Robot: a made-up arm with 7 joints.
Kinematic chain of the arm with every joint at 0, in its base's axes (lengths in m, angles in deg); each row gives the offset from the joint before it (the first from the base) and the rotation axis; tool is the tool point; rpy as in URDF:
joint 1: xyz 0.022 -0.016 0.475 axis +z
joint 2: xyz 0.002 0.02 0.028 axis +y
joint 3: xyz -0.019 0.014 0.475 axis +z
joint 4: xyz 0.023 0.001 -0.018 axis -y
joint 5: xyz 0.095 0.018 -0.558 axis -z
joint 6: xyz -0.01 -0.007 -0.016 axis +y
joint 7: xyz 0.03 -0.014 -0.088 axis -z
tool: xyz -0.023 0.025 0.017 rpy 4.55 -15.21 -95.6
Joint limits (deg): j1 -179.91..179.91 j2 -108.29..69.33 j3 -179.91..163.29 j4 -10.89..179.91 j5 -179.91..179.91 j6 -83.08..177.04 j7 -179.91..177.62
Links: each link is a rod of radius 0.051 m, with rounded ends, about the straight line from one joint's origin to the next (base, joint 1, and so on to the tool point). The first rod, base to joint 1, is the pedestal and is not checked.
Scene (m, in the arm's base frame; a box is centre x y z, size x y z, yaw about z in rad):
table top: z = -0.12
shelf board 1: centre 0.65 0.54 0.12 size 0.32 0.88 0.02 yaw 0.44
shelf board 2: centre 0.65 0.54 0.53 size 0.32 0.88 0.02 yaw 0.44
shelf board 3: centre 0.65 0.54 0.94 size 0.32 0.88 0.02 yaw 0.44
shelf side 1: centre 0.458 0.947 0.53 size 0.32 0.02 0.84 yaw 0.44
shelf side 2: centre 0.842 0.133 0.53 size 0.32 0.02 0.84 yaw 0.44
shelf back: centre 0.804 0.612 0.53 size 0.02 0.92 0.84 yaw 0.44
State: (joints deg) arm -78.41 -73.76 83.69 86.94 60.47 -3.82 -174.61
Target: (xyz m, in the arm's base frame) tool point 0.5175 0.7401 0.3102
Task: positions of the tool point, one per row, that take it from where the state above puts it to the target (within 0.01 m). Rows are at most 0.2 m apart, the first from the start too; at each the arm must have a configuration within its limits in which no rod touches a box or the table.
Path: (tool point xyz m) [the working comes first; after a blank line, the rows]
Joints at the target: -75.17 -93.63 105.57 97.69 59.90 -0.97 -174.82
Straight joint move there: touches shelf board 2.

1: 0.5234 0.5396 0.7303
2: 0.4355 0.4990 0.7325
3: 0.3517 0.4410 0.7364
4: 0.3491 0.5255 0.6061
5: 0.3143 0.5852 0.4606
6: 0.2483 0.6134 0.3102
7: 0.3305 0.6746 0.3128
8: 0.4219 0.7173 0.3140
9: 0.5175 0.7400 0.3102

